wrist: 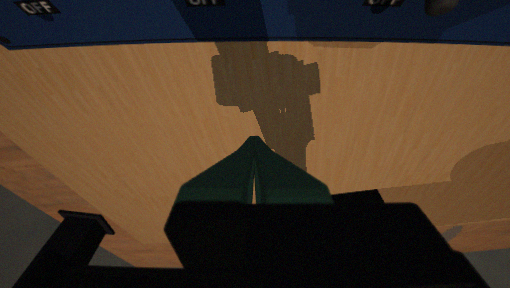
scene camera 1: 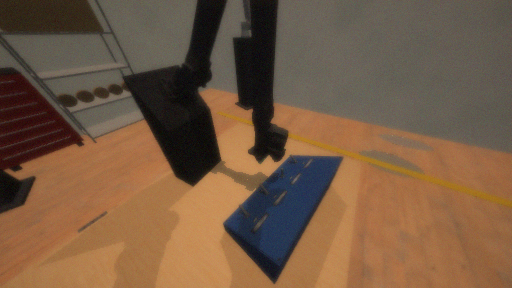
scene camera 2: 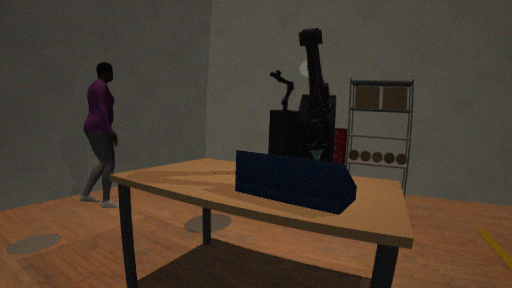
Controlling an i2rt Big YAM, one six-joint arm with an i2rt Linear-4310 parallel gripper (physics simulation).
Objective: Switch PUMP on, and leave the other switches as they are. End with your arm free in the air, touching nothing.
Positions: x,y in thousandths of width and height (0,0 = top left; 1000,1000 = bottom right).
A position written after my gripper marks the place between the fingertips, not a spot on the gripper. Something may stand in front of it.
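Note:
The wrist view shows my gripper (wrist: 499,498) and a blue switch panel (wrist: 62,109). In scene camera 1 you get the blue switch panel (scene camera 1: 540,766), and scene camera 2 shows the blue switch panel (scene camera 2: 640,648) as well.

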